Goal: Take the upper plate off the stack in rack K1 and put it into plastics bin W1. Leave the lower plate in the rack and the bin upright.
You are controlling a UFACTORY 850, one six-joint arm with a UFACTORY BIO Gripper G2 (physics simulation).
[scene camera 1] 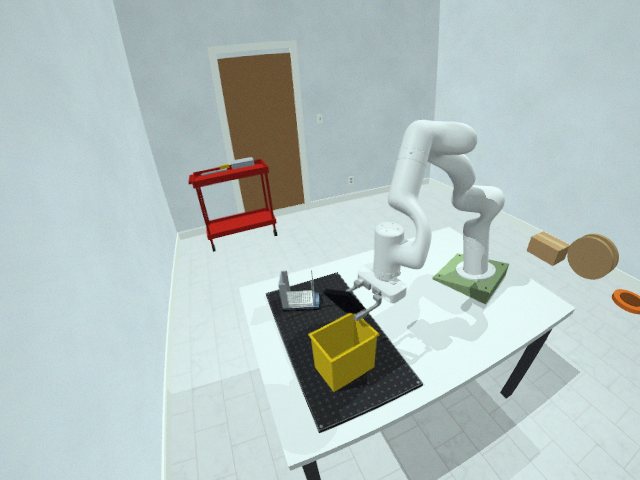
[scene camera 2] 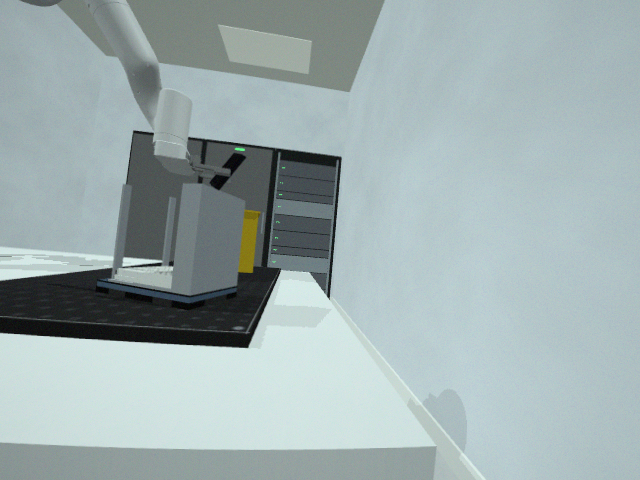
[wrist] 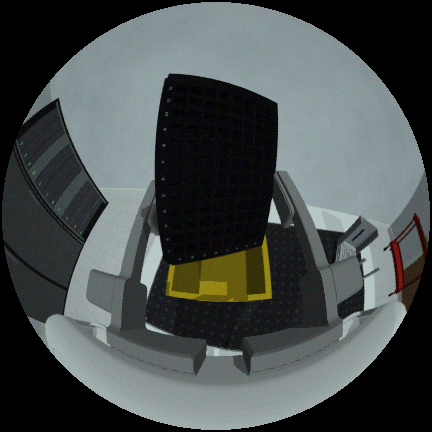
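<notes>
My gripper is shut on a black gridded plate, held steeply tilted between the two fingers. The yellow bin W1 stands upright on the mat. The plate is higher than the bin's rim, near its back corner in scene camera 1; how far it overlaps the opening is unclear. Rack K1 stands apart on the same mat, with the white lower plate in it.
The black perforated mat lies on the white table. K1 has a tall grey panel and thin upright posts. The arm's green base is at the right. A red cart stands on the floor beyond the table.
</notes>
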